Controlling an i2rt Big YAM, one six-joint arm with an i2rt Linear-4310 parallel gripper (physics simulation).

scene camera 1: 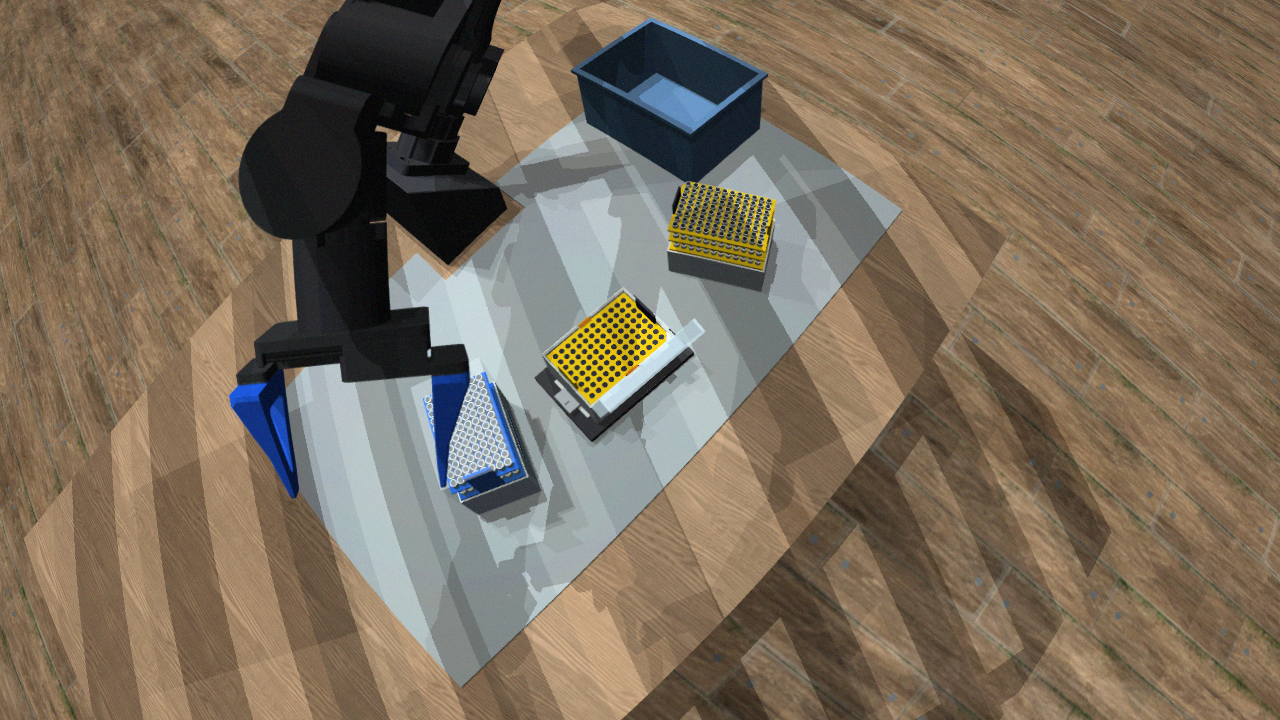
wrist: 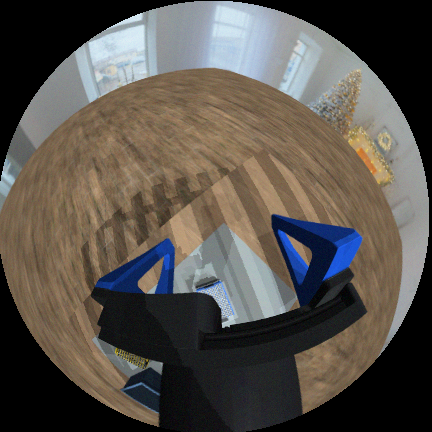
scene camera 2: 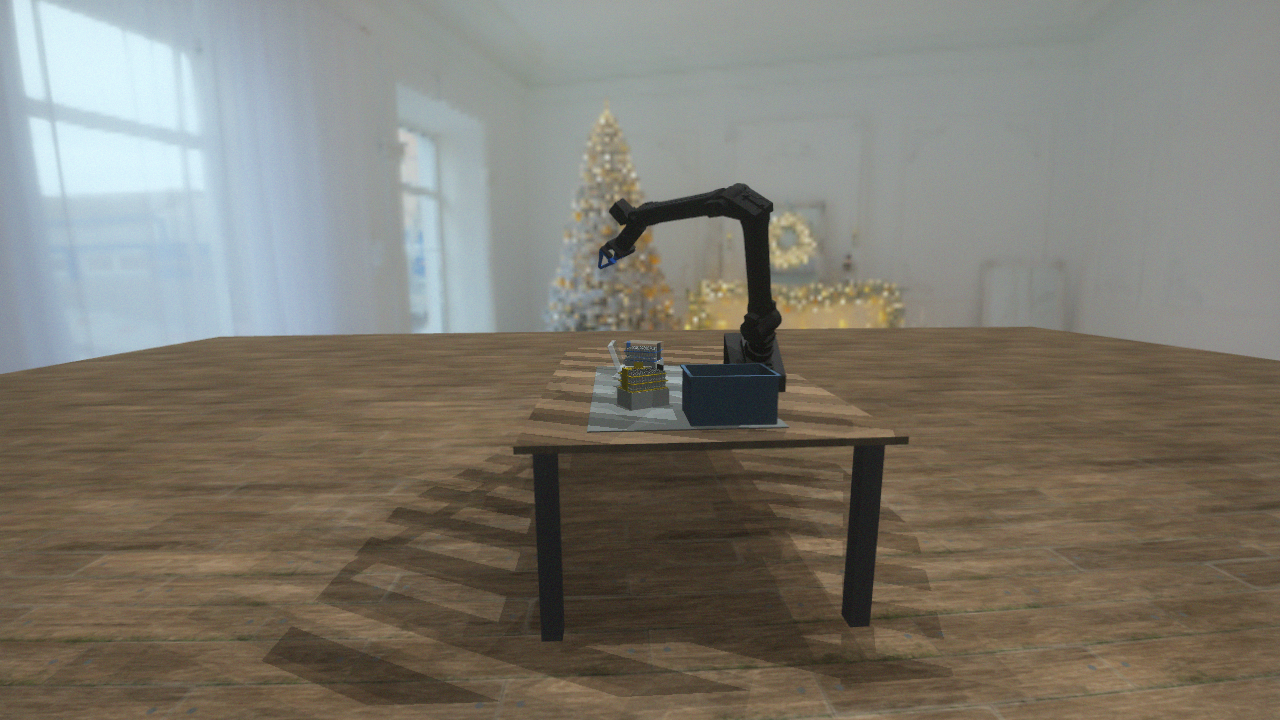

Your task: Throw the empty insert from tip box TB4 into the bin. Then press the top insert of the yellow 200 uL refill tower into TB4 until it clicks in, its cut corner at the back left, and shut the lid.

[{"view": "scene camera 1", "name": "gripper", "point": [367, 489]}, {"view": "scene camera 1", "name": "yellow insert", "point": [597, 356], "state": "on a tip box with yellow insert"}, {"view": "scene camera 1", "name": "white lid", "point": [679, 342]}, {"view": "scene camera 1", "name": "blue bin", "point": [684, 104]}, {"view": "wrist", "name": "gripper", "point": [219, 232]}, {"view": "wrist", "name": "blue bin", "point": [144, 387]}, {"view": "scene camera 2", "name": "gripper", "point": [607, 263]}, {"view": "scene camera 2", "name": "blue bin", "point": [712, 394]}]
